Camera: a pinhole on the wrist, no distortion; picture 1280 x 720 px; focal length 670.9 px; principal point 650.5 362.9 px. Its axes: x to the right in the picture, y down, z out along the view. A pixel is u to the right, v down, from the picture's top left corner.
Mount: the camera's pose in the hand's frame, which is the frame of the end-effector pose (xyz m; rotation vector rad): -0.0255 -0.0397 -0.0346 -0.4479 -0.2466 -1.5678
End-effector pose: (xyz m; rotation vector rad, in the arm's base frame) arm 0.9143 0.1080 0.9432 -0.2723 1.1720 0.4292
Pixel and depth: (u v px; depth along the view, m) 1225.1 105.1 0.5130
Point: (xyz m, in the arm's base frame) 1.4873 0.1639 1.3182
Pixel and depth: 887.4 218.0 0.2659
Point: 1.1103 0.1976 1.0802
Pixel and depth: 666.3 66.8 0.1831
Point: 0.9868 0.1867 1.0719
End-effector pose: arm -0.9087 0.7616 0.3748 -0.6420 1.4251 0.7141
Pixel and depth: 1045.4 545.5 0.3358
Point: -0.6268 0.9759 0.2814
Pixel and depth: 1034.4 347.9 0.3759
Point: -0.5977 1.0171 0.3780
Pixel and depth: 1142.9 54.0 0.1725
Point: -0.7331 0.8481 0.4638
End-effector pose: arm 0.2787 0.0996 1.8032 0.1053 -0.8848 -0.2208
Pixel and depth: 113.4 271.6 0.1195
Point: 0.2511 0.2014 1.8224
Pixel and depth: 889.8 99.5 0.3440
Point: -0.0568 0.1290 1.9326
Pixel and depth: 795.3 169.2 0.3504
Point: -0.0151 0.1631 1.9549
